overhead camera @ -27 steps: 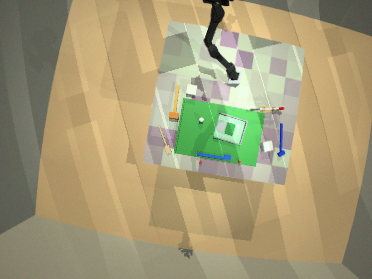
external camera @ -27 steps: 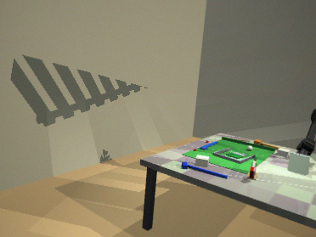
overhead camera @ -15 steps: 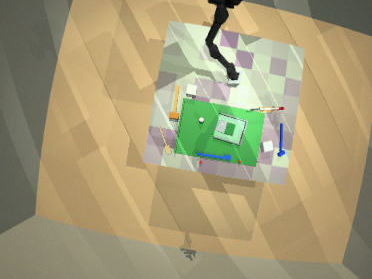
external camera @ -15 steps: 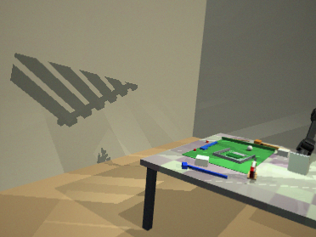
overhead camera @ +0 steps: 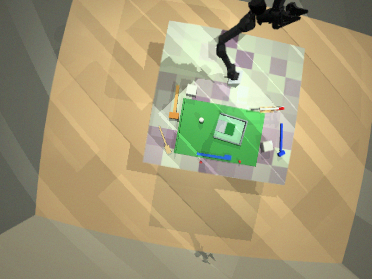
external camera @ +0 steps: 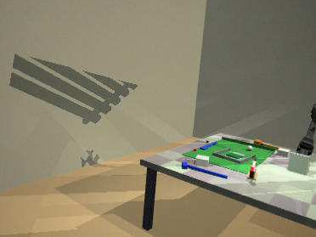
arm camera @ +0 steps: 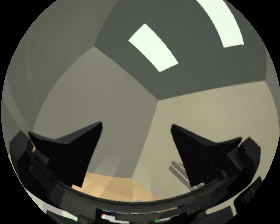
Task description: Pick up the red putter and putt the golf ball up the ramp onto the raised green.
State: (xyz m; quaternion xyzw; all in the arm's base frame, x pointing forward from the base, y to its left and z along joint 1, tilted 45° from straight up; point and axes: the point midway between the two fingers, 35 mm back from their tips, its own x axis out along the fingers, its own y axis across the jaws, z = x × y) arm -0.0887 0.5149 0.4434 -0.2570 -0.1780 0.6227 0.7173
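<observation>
Right now the red putter is 23 cm ahead of my gripper tip, 28 cm to the left of it and 73 cm below it. From my gripper tip the other things lie so: white golf ball: 48 cm ahead, 24 cm to the right, 77 cm below; blue putter: 46 cm ahead, 50 cm to the left, 78 cm below.
</observation>
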